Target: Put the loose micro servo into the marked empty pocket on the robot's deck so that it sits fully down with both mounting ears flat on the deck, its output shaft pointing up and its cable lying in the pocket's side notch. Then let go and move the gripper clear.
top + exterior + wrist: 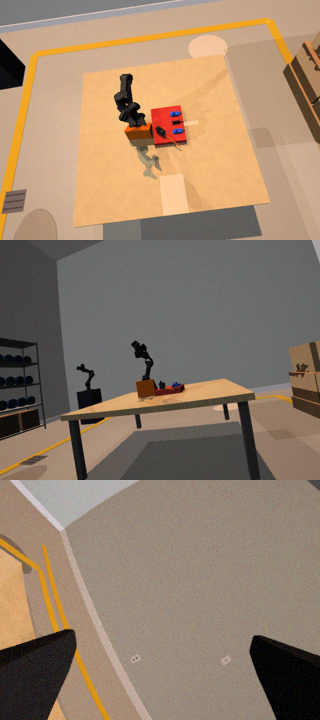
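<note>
Right now my gripper tip is 44 cm above the red deck, 19 cm to the right of it and 12 cm short of it.
</note>
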